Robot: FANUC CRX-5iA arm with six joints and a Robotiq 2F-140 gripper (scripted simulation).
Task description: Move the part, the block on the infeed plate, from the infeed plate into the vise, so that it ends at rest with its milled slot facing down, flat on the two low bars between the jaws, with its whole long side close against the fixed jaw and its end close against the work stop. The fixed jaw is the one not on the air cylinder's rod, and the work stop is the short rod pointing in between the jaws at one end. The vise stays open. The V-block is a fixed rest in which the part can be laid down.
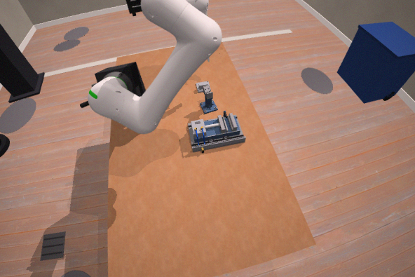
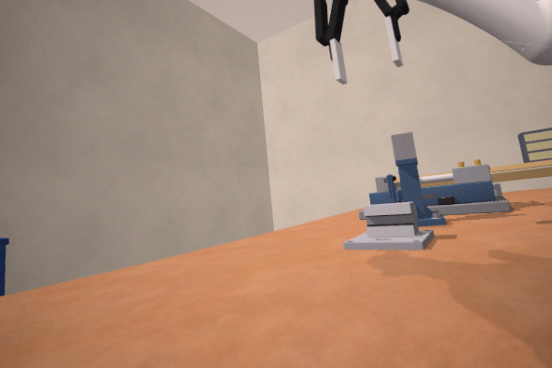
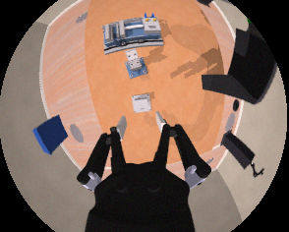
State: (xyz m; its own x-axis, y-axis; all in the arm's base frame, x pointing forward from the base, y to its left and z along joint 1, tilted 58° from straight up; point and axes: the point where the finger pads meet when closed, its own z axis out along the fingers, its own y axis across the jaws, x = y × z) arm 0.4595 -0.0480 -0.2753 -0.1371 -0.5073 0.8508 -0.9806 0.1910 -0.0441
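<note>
The part lies 10 mm to the left of my hand and 230 mm below it. Round my hand: air cylinder 140 mm behind, 360 mm to the right, 180 mm below; then vise base 50 mm behind, 370 mm to the right, 220 mm below.
</note>
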